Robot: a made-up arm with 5 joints.
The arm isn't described. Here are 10 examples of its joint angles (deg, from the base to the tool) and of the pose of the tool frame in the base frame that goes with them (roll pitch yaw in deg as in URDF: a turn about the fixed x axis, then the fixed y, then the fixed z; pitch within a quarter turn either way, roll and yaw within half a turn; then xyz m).
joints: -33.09 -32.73 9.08 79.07 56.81
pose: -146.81 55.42 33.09 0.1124 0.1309 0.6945
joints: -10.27 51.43 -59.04 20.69 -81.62
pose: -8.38 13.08 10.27 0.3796 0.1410 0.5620
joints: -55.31 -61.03 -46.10 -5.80 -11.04
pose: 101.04 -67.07 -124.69 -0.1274 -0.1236 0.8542
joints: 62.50 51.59 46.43 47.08 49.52
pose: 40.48 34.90 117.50 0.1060 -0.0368 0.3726
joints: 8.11 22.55 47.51 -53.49 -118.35
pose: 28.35 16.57 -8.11 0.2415 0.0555 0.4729
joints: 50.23 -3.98 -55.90 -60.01 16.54
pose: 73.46 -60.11 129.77 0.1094 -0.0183 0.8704
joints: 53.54 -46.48 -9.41 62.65 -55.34
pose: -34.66 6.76 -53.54 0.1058 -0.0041 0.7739
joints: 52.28 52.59 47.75 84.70 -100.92
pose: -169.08 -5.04 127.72 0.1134 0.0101 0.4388
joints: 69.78 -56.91 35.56 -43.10 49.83
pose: -139.83 -64.45 -69.78 0.0845 -0.0064 0.7646
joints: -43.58 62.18 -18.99 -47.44 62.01
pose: -152.01 -4.25 43.58 0.2313 0.2820 0.4550
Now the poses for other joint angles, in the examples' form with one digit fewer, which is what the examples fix.
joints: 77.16 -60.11 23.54 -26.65 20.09
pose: -110.1 -63.2 -77.2 0.074 0.002 0.791
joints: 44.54 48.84 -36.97 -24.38 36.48
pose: -126.5 -12.5 -44.5 0.318 -0.210 0.570
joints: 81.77 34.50 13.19 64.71 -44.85
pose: 134.9 67.6 98.2 0.105 -0.174 0.444
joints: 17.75 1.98 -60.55 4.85 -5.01
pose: -85.0 -53.7 -17.7 0.206 0.003 0.863
